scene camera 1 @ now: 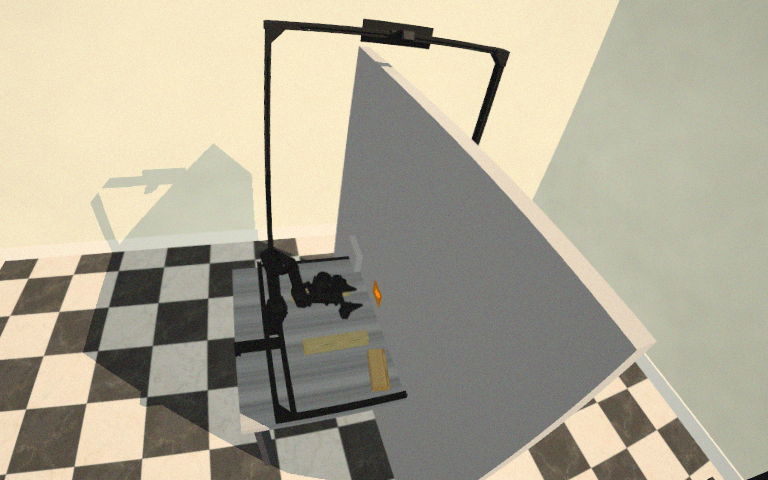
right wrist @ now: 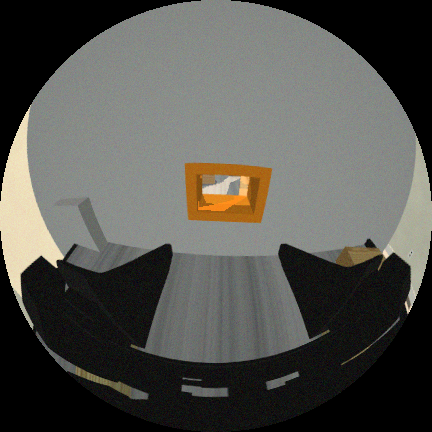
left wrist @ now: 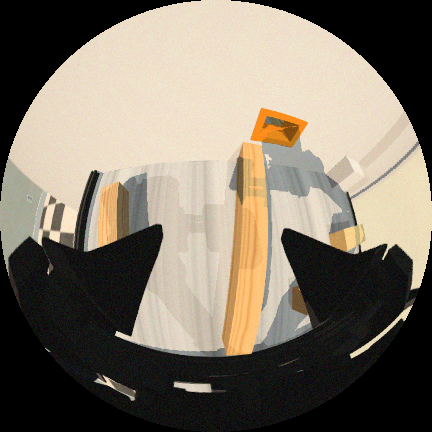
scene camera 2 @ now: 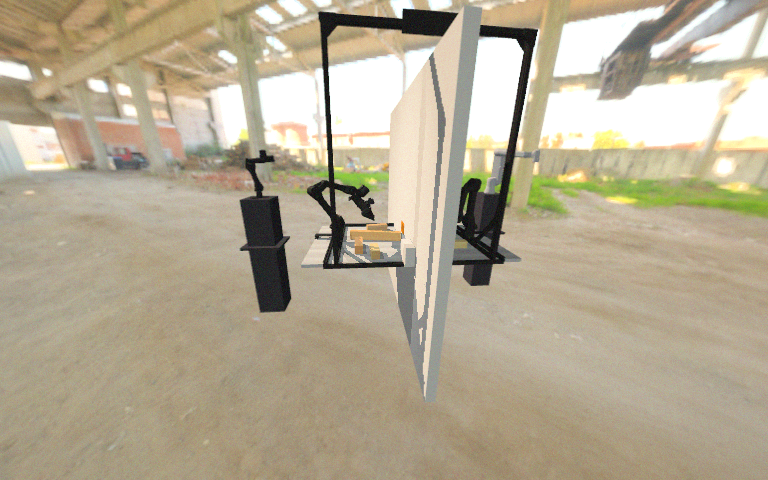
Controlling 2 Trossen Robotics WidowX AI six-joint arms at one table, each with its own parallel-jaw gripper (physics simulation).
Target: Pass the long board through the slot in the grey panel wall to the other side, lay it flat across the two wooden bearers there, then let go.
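Places are measured from the left arm's base along level axes (x ahead, y left, z up), in millimetres.
Where they show: left gripper, between the fingertips: [left wrist: 224, 232] [scene camera 2: 374, 218]; right gripper, between the fingertips: [scene camera 1: 359, 297] [right wrist: 227, 250]; right arm's base, origin of its link: [scene camera 1: 272, 328] [scene camera 2: 468, 236].
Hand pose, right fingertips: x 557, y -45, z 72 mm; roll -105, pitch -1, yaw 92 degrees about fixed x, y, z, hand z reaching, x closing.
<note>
Things, the pixels of their top centre, and the offset from my right fingertips. "*": a spot on its surface instead.
- long board, centre of its top: [left wrist: 254, 238] [right wrist: 246, 176] [scene camera 2: 375, 231] dz -32, dx -298, dy +69 mm
- orange-framed slot, a spot on its surface: [right wrist: 192, 192] * dz +12, dx -73, dy -37 mm
- bearer, centre of its top: [scene camera 1: 336, 339] dz -47, dx +128, dy +152 mm
- wooden block, centre of its top: [right wrist: 370, 257] [scene camera 1: 378, 367] dz -53, dx -1, dy +299 mm
The long board [scene camera 2: 373, 234] [left wrist: 250, 250] lies on the table, its far end pointing at the panel wall [scene camera 1: 453, 254] [scene camera 2: 421, 186] [left wrist: 200, 100] [right wrist: 225, 100], a little left of and below the orange-framed slot [scene camera 1: 379, 301] [scene camera 2: 402, 227] [left wrist: 257, 127] [right wrist: 192, 192] in the left wrist view. My left gripper [scene camera 2: 371, 217] [left wrist: 224, 232] is open and empty above the board, which shows between its fingers, nearer the picture-right one. My right gripper [scene camera 1: 357, 297] [right wrist: 227, 250] is open and empty on the other side, facing the slot. One bearer [scene camera 1: 335, 342] lies there; the other [scene camera 1: 293, 295] is mostly hidden under my right arm.
A wooden block [scene camera 1: 378, 370] [right wrist: 357, 255] lies near the wall on the bearers' side. On the board's side stand blocks [scene camera 2: 376, 226] [scene camera 2: 358, 245] [scene camera 2: 375, 251] [left wrist: 112, 215] [left wrist: 347, 237]. A pale block [scene camera 1: 355, 253] [scene camera 2: 407, 254] [left wrist: 350, 169] sits against the wall. A black frame [scene camera 1: 267, 141] [scene camera 2: 327, 101] surrounds the table.
</note>
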